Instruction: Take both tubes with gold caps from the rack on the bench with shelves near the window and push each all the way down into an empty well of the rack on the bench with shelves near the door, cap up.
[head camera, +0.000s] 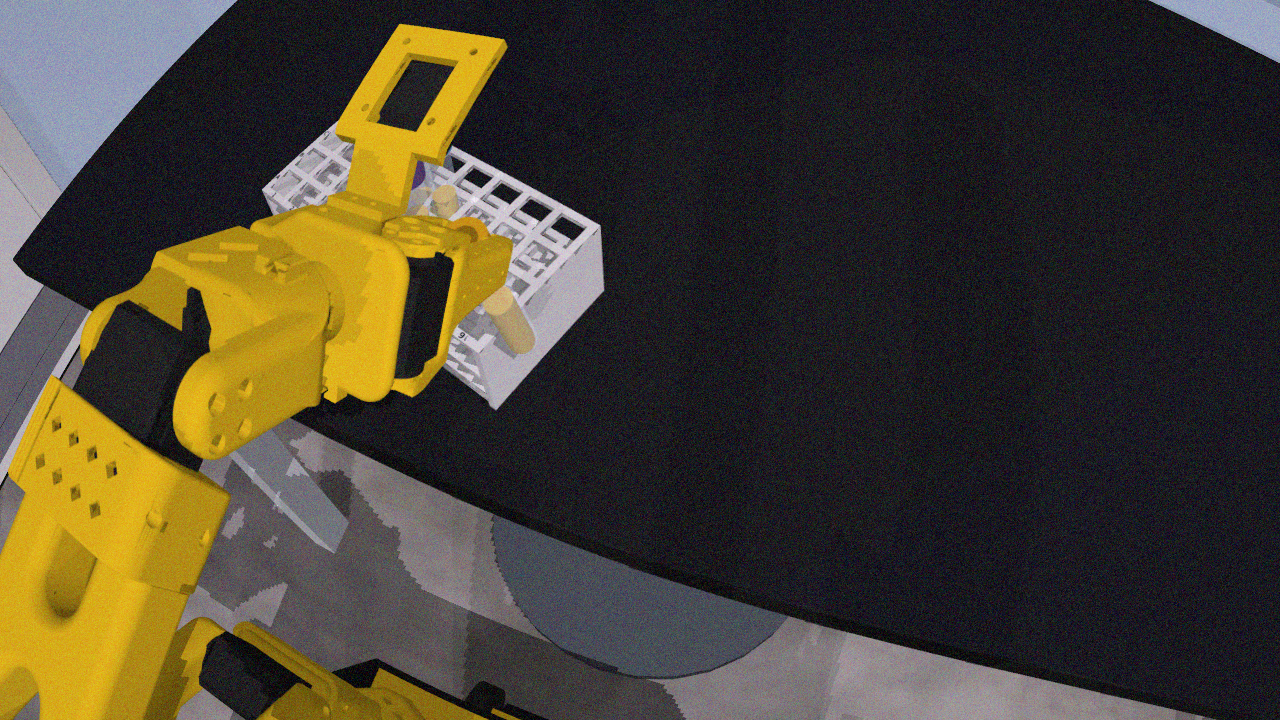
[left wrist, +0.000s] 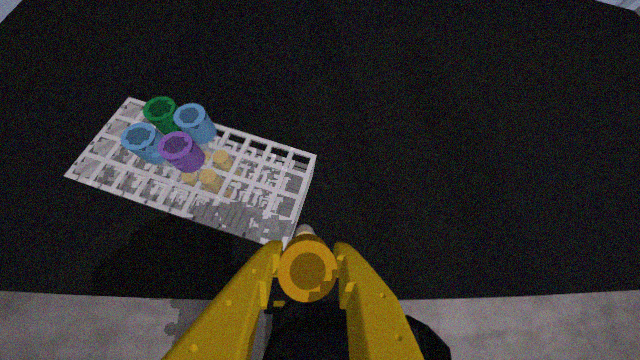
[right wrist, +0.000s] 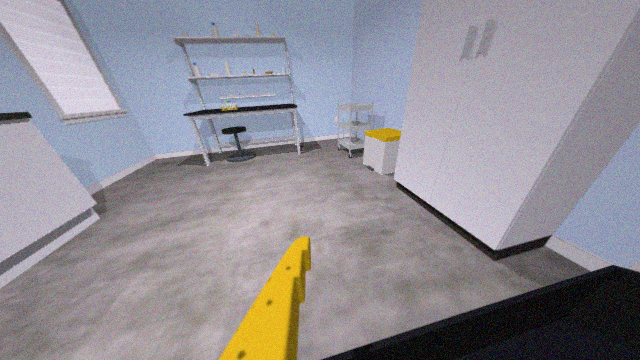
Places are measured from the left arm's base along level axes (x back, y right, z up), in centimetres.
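Pixels of known places: left hand, tool point: (head camera: 451, 233) (left wrist: 281, 254); right hand, tool point: (right wrist: 310, 248).
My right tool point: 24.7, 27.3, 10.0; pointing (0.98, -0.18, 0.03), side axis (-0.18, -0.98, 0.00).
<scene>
Ahead of a thing's pixels: the offset from my right tool point to its middle, as dx, dy, dz. Level surfaces: height alone.
My left gripper (head camera: 484, 247) (left wrist: 310, 248) is shut on a tube with a gold cap @(-47.2, -26.0, -0.9) (head camera: 471, 230) (left wrist: 307, 270), cap toward the wrist camera. The tube's lower part looks tan in the head view and lies across the near right corner of a white rack (head camera: 562, 295) (left wrist: 116, 192). Whether its tip is in a well or outside the rack I cannot tell. The rack holds a green-capped tube @(-54.8, -35.5, -4.9) (left wrist: 160, 108), two blue-capped tubes @(-54.4, -33.5, -4.9) (left wrist: 190, 116) @(-52.8, -36.1, -4.9) (left wrist: 140, 136) and a purple-capped tube @(-52.2, -33.9, -4.9) (left wrist: 178, 146). My right gripper (right wrist: 306, 245) shows one notched jaw; it is fully open, away from the rack.
The rack stands on a black bench top @(dz -11.3) (head camera: 895, 268) (left wrist: 425, 125). A grey round disc (head camera: 640, 600) is below its front edge. In the right wrist view are a far shelved bench @(dz -11.4) (right wrist: 260, 108) with a small yellow rack (right wrist: 230, 107), a stool (right wrist: 234, 130), a cart (right wrist: 355, 106), a yellow-lidded bin (right wrist: 381, 152) and a cabinet (right wrist: 475, 125).
</scene>
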